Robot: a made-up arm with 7 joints. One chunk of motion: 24 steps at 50 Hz.
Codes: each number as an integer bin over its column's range. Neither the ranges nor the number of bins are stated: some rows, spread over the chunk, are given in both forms.
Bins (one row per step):
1: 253 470 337 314 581 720 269
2: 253 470 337 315 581 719 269
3: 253 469 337 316 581 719 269
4: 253 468 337 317 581 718 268
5: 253 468 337 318 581 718 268
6: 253 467 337 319 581 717 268
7: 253 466 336 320 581 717 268
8: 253 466 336 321 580 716 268
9: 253 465 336 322 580 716 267
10: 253 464 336 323 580 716 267
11: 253 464 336 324 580 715 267
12: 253 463 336 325 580 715 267
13: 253 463 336 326 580 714 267
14: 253 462 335 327 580 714 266
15: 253 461 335 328 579 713 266
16: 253 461 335 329 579 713 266
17: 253 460 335 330 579 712 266
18: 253 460 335 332 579 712 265
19: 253 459 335 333 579 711 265
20: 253 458 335 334 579 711 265
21: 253 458 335 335 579 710 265
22: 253 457 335 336 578 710 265
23: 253 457 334 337 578 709 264
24: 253 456 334 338 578 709 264
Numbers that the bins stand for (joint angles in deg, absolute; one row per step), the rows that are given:
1: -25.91 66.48 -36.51 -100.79 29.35 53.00 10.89
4: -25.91 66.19 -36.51 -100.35 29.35 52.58 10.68
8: -25.91 65.90 -36.74 -99.76 28.99 52.16 10.68
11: -25.91 65.61 -36.74 -99.31 28.99 51.95 10.47
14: -25.91 65.32 -36.97 -98.87 28.99 51.74 10.27
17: -25.91 65.03 -36.97 -98.42 28.63 51.32 10.27
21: -25.91 64.74 -36.97 -97.68 28.63 50.90 10.06
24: -25.91 64.45 -37.20 -97.24 28.27 50.69 9.85
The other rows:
2: -25.91 66.48 -36.51 -100.64 29.35 52.79 10.89
3: -25.91 66.33 -36.51 -100.50 29.35 52.79 10.89
5: -25.91 66.19 -36.51 -100.20 29.35 52.58 10.68
6: -25.91 66.04 -36.51 -100.05 29.35 52.37 10.68
7: -25.91 65.90 -36.74 -99.90 29.35 52.37 10.68
9: -25.91 65.75 -36.74 -99.61 28.99 52.16 10.47
10: -25.91 65.61 -36.74 -99.46 28.99 52.16 10.47
12: -25.91 65.46 -36.74 -99.16 28.99 51.95 10.47
13: -25.91 65.46 -36.74 -99.02 28.99 51.74 10.47
15: -25.91 65.17 -36.97 -98.72 28.63 51.53 10.27
16: -25.91 65.17 -36.97 -98.57 28.63 51.53 10.27
18: -25.91 65.03 -36.97 -98.13 28.63 51.32 10.06
19: -25.91 64.88 -36.97 -97.98 28.63 51.11 10.06
20: -25.91 64.74 -36.97 -97.83 28.63 51.11 10.06
22: -25.91 64.59 -36.97 -97.54 28.27 50.90 10.06
23: -25.91 64.59 -37.20 -97.39 28.27 50.69 9.85

